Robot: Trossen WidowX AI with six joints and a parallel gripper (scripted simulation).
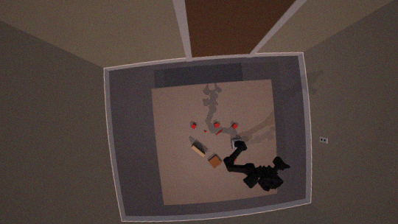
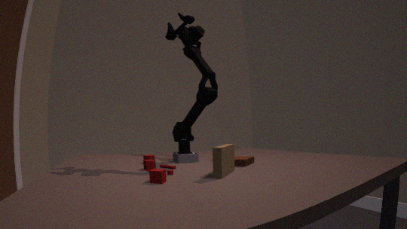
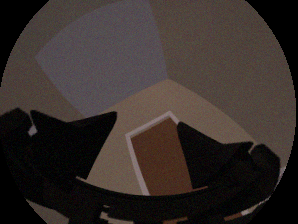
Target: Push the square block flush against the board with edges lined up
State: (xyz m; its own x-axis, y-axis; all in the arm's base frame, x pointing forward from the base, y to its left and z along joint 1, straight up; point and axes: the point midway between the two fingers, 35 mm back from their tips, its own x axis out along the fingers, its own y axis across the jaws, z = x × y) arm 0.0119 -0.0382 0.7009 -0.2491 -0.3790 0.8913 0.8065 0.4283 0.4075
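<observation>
My gripper tip is 720 mm above the light tan board, 410 mm short of it and 70 mm to the right of it. From my gripper tip the other things lie so: brown square block 760 mm below, 240 mm ahead, 220 mm to the left; red stick 770 mm below, 180 mm ahead, 80 mm to the right.
</observation>
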